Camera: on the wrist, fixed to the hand. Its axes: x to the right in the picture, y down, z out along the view.
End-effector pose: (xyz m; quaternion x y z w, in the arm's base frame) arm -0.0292 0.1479 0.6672 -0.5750 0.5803 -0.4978 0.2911
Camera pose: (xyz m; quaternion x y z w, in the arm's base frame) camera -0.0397 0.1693 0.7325 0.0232 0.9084 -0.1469 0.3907
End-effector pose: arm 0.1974 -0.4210 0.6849 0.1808 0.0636 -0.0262 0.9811
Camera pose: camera 0.1854 -0.4629 0.6307 0.0409 0.0551 0.6890 0.7215
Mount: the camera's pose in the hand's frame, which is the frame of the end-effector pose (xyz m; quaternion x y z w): -0.0034 -0.0590 -0.0366 -0.1356 0.1338 0.6876 0.7007
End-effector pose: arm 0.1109 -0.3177 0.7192 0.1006 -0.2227 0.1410 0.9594
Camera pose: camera 0.1412 -0.3646 0.6777 -0.2316 -0.1160 0.7417 0.6187
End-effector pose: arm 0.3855 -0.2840 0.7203 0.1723 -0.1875 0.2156 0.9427
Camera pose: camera 0.4207 -0.3203 0.6726 -0.1649 -0.1530 0.7969 0.5607
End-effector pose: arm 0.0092 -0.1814 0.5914 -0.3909 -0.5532 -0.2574 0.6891
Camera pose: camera -0.0176 -0.2450 0.6001 -0.7133 0.0083 0.1661 0.6808
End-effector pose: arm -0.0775 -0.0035 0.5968 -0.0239 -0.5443 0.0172 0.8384
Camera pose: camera -0.0453 -0.0634 0.5823 -0.5070 -0.2551 0.5115 0.6452
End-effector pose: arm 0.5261 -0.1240 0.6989 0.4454 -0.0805 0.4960 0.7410
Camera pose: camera 0.5602 -0.1057 0.6412 0.0899 -0.3308 0.9057 0.2493
